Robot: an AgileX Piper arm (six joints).
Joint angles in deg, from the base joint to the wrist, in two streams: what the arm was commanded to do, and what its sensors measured. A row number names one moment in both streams.
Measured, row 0:
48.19, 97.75, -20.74, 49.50, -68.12, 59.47
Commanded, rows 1 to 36:
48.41, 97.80, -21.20, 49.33, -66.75, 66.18
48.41, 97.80, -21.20, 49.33, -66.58, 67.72
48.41, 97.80, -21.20, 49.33, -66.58, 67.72
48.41, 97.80, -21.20, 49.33, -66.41, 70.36
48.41, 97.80, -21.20, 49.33, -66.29, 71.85
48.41, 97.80, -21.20, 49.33, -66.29, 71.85
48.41, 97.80, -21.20, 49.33, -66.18, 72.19
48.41, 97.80, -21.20, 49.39, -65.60, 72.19
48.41, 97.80, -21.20, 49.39, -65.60, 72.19
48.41, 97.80, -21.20, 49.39, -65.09, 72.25
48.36, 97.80, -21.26, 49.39, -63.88, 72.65
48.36, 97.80, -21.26, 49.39, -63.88, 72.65
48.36, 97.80, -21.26, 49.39, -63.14, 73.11
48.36, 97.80, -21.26, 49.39, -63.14, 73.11
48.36, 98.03, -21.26, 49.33, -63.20, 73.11
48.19, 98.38, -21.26, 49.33, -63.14, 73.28
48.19, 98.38, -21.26, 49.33, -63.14, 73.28
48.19, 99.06, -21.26, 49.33, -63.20, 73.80
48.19, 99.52, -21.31, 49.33, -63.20, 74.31
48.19, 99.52, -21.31, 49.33, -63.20, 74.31
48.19, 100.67, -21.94, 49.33, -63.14, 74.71
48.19, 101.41, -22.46, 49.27, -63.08, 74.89
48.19, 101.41, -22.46, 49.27, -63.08, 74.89
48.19, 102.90, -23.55, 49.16, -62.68, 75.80
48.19, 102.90, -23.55, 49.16, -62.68, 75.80
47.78, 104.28, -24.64, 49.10, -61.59, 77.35
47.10, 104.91, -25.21, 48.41, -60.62, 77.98
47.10, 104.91, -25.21, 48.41, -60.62, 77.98
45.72, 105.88, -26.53, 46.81, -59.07, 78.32
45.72, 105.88, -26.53, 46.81, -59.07, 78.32
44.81, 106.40, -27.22, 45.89, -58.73, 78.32
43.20, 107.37, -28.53, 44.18, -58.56, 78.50
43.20, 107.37, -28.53, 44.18, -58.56, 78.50
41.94, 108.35, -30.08, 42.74, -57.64, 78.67
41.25, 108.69, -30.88, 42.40, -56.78, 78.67
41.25, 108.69, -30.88, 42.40, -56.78, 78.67
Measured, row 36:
42.86, 107.83, -28.82, 44.75, -58.50, 78.21
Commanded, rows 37 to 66:
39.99, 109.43, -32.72, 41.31, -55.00, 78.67
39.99, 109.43, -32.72, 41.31, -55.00, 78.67
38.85, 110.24, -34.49, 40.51, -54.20, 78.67
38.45, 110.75, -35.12, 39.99, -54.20, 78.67
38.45, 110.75, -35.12, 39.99, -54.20, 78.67
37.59, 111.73, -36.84, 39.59, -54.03, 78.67
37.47, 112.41, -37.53, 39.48, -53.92, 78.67
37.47, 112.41, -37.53, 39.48, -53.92, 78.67
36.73, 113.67, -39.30, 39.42, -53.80, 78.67
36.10, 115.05, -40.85, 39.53, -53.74, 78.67
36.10, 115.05, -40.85, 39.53, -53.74, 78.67
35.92, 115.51, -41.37, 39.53, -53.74, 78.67
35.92, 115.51, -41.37, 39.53, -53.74, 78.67
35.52, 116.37, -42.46, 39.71, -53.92, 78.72
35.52, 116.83, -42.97, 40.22, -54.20, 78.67
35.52, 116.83, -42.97, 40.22, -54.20, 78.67
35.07, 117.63, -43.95, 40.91, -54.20, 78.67
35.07, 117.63, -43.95, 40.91, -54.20, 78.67
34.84, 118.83, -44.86, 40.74, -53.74, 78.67
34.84, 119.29, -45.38, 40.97, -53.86, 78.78
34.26, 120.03, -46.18, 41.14, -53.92, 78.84
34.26, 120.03, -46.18, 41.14, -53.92, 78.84
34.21, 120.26, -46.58, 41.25, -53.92, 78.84
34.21, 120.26, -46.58, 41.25, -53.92, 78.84
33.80, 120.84, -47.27, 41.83, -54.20, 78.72
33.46, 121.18, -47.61, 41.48, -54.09, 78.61
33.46, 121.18, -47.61, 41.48, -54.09, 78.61
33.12, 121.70, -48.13, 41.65, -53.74, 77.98
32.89, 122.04, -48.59, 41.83, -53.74, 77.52
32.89, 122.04, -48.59, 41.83, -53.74, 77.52
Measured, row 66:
33.40, 121.64, -47.67, 41.94, -53.63, 78.27
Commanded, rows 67 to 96:
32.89, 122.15, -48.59, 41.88, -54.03, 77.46
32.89, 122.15, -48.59, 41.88, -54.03, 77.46
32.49, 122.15, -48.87, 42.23, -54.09, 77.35
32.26, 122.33, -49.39, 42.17, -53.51, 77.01
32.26, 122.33, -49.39, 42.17, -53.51, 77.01
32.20, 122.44, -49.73, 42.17, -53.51, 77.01
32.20, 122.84, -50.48, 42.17, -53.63, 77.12
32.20, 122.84, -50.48, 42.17, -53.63, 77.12
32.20, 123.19, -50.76, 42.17, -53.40, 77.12
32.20, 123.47, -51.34, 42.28, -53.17, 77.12
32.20, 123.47, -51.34, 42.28, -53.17, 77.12
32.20, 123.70, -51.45, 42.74, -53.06, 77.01
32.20, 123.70, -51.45, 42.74, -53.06, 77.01
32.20, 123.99, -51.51, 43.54, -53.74, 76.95
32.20, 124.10, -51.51, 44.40, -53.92, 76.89
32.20, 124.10, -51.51, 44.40, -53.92, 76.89
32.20, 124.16, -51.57, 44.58, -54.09, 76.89
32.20, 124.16, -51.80, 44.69, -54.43, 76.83
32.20, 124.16, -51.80, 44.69, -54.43, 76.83
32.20, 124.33, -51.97, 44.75, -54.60, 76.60
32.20, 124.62, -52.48, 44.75, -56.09, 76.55
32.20, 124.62, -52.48, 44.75, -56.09, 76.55
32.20, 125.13, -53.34, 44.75, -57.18, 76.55
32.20, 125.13, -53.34, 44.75, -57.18, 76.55
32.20, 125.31, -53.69, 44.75, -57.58, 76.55
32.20, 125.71, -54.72, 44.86, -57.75, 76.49
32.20, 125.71, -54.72, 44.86, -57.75, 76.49
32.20, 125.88, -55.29, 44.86, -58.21, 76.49
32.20, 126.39, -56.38, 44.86, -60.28, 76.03
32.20, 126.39, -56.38, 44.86, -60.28, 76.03
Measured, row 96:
33.12, 125.36, -53.06, 47.10, -53.40, 76.66
